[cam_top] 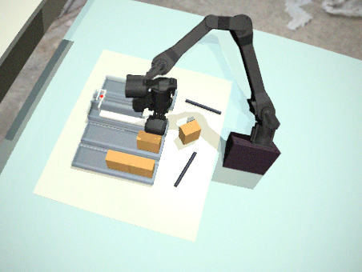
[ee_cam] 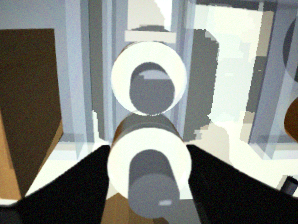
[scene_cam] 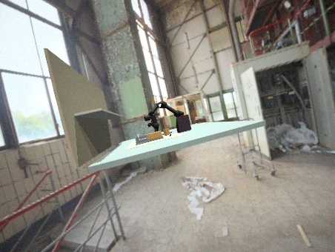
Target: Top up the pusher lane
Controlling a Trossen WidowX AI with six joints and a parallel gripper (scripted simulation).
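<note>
Now: gripper tip 14 cm short of the lane, 2 cm to the left of it and 4 cm above it. The rest, counted from my gripper tip: pale plate: 14 cm ahead, 3 cm to the right, 1 cm below.
</note>
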